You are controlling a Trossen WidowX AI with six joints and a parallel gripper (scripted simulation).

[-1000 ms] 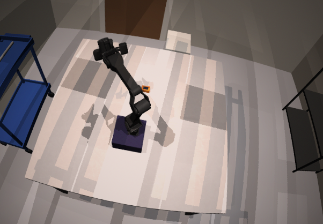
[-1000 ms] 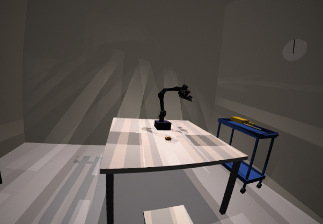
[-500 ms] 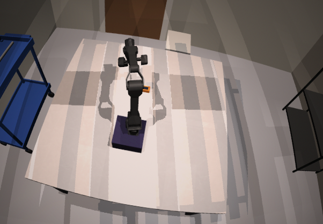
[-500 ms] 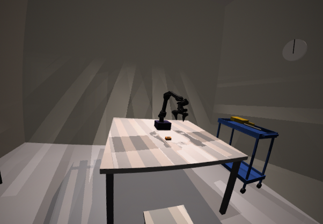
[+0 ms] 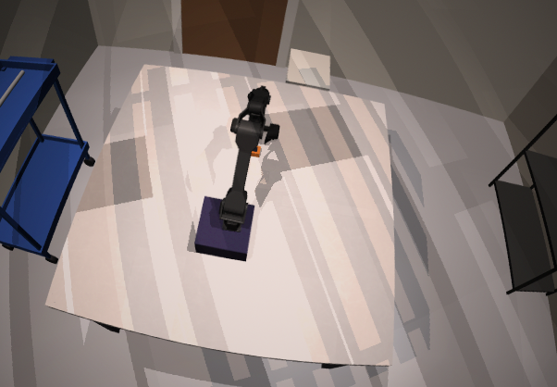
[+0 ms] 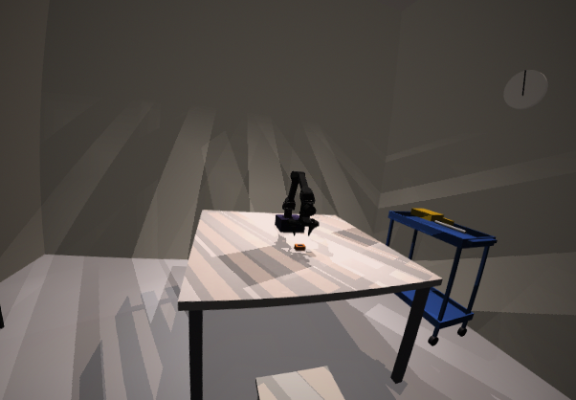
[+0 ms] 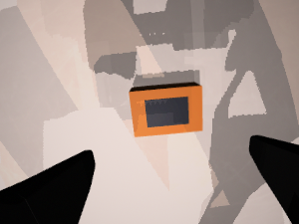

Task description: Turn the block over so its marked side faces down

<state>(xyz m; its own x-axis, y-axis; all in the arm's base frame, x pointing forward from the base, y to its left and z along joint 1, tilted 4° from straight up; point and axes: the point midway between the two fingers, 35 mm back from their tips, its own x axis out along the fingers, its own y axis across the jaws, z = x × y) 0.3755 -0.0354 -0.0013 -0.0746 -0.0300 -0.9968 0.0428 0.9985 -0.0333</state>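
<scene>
Right now the orange block is 6 cm below my gripper tip.
</scene>
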